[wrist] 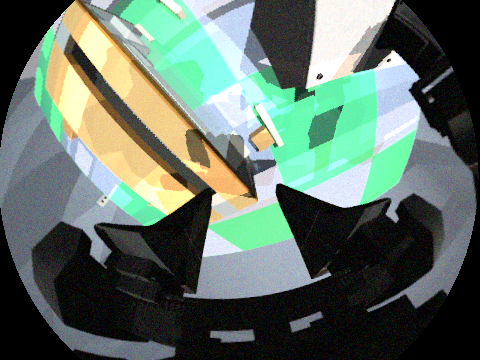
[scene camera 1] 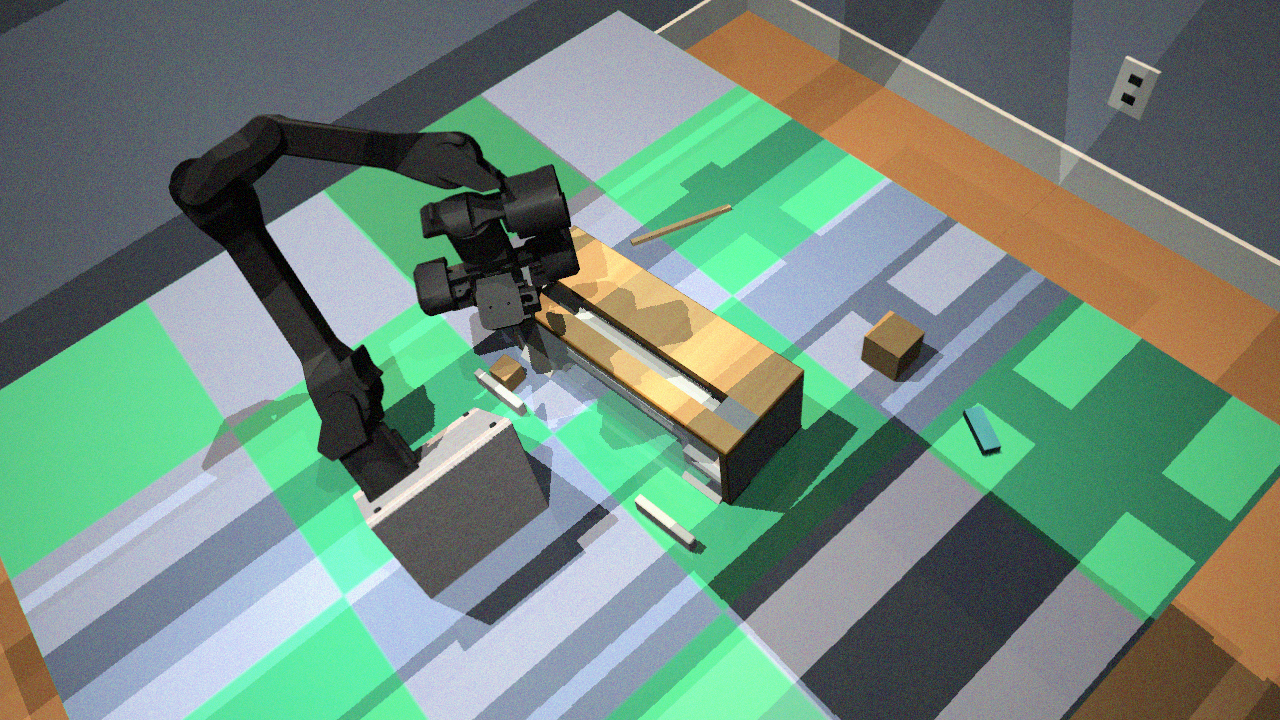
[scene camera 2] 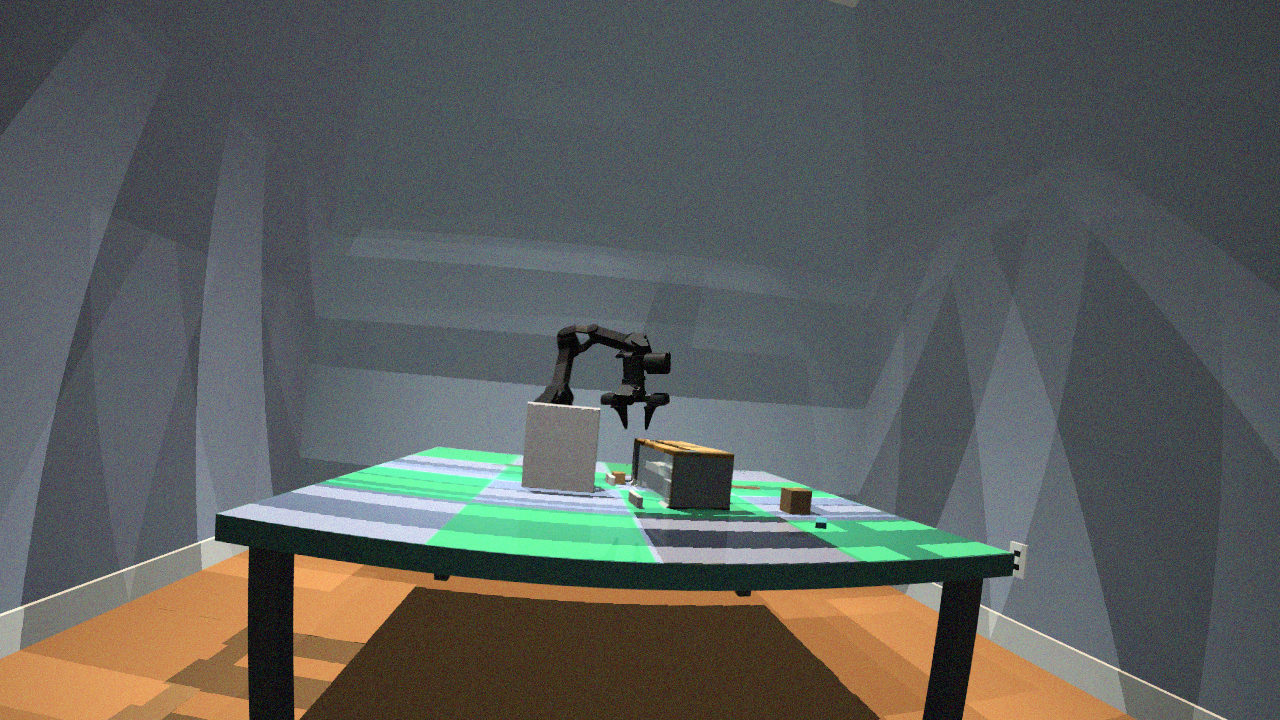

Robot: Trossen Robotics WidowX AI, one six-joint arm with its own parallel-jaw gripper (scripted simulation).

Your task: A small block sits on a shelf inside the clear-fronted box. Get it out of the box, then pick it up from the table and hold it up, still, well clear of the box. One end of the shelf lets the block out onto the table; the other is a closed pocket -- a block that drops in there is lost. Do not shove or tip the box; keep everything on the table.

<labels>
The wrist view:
my gripper: 244, 190
long wooden box: 129, 104
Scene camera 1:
my gripper: 513, 300
long wooden box: 718, 403
thin wooden stick: 660, 232
teal piece: 976, 419
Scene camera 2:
my gripper: 636, 429
</labels>
